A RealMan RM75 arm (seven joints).
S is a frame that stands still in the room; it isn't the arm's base.
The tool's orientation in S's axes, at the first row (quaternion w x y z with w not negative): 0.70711, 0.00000, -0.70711, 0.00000
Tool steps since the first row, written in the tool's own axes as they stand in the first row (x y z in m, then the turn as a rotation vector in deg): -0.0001, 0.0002, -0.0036, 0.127, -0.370, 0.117; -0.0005, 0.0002, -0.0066, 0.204, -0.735, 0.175; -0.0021, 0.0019, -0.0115, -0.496, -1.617, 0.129; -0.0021, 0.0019, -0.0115, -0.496, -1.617, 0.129; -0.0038, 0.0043, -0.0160, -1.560, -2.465, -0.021; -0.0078, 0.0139, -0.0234, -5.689, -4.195, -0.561; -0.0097, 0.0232, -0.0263, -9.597, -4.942, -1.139; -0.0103, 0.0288, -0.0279, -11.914, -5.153, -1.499; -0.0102, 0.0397, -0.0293, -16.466, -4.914, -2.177; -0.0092, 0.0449, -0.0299, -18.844, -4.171, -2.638
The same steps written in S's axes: 0.0036, 0.0002, -0.0001, -0.117, -0.370, 0.127; 0.0066, 0.0002, -0.0005, -0.175, -0.735, 0.204; 0.0115, 0.0019, -0.0021, -0.129, -1.617, -0.496; 0.0115, 0.0019, -0.0021, -0.129, -1.617, -0.496; 0.0160, 0.0043, -0.0038, 0.021, -2.465, -1.560; 0.0234, 0.0139, -0.0078, 0.561, -4.195, -5.689; 0.0263, 0.0232, -0.0097, 1.139, -4.942, -9.597; 0.0279, 0.0288, -0.0103, 1.499, -5.153, -11.914; 0.0293, 0.0397, -0.0102, 2.177, -4.914, -16.466; 0.0299, 0.0449, -0.0092, 2.638, -4.171, -18.844
